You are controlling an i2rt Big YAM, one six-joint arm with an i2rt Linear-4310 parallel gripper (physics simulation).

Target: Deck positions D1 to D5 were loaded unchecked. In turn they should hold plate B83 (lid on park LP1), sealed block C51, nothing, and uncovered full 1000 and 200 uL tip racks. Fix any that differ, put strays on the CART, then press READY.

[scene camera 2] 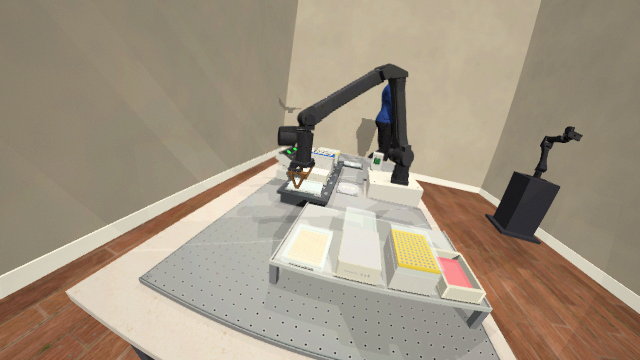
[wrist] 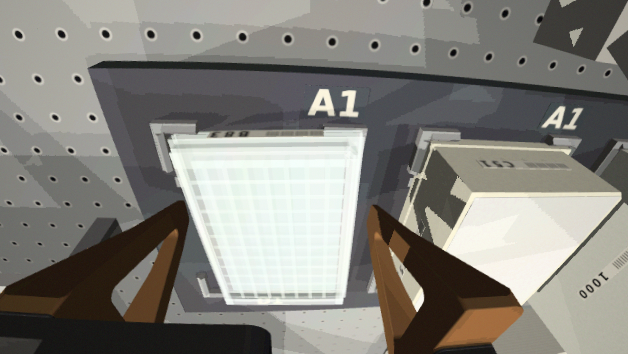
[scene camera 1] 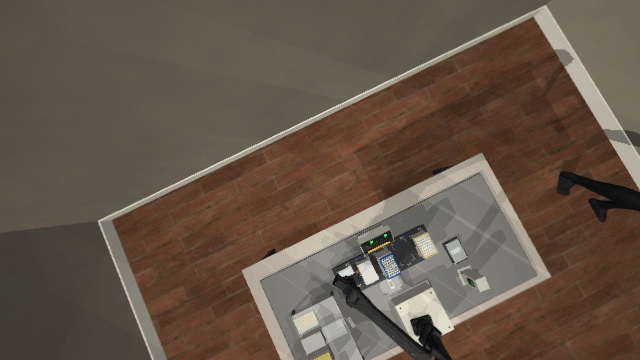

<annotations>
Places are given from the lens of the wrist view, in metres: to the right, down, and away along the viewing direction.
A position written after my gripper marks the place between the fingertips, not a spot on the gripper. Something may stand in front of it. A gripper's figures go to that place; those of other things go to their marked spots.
my gripper (wrist: 279, 212): -0.02, 0.02, 0.14
clear well plate (wrist: 275, 210): -0.02, 0.02, 0.13
perforated table (wrist: 68, 172): -0.18, 0.00, 0.19
The marked spots on the perforated table and the clear well plate are 0.17 m apart.
</annotations>
